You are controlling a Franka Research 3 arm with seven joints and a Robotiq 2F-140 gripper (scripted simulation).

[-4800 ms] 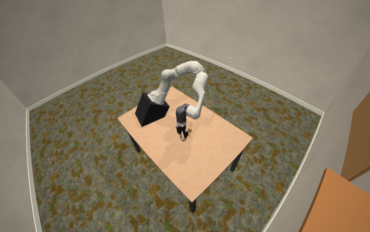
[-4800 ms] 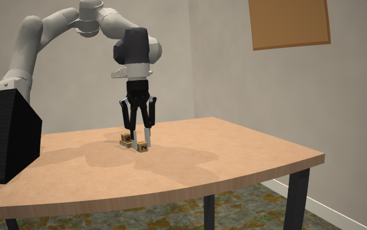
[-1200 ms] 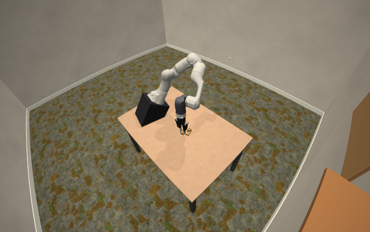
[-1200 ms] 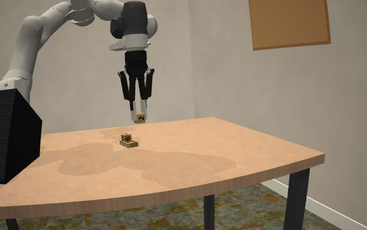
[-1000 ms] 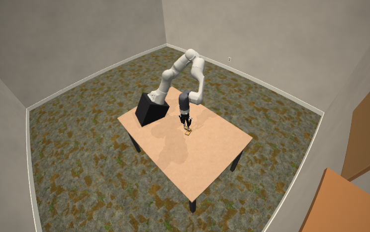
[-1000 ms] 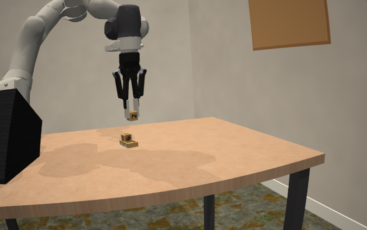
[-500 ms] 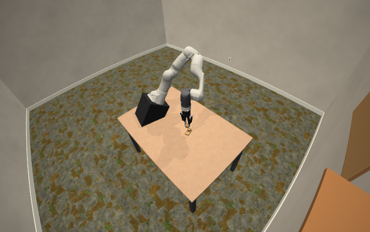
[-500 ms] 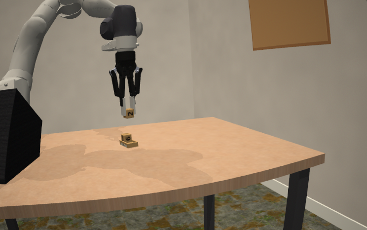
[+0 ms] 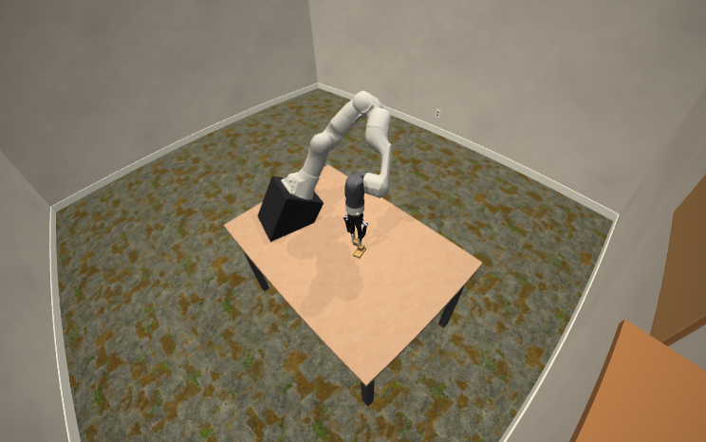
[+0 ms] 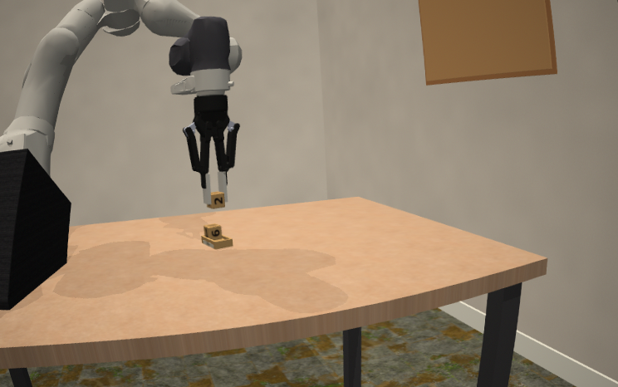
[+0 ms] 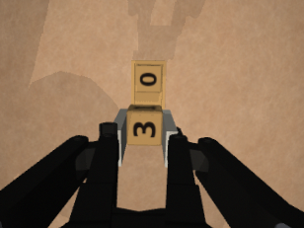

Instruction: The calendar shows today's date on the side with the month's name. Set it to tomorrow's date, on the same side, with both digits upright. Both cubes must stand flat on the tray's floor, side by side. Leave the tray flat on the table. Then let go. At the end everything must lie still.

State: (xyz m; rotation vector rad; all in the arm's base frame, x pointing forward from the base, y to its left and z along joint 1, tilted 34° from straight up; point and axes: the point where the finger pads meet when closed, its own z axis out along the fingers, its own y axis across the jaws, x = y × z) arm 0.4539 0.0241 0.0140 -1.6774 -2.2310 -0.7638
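My hand is 110 mm above the cube, 30 mm to the right of it and 10 mm past it. Round my hand: wooden calendar tray 120 mm below, 20 mm to the left.
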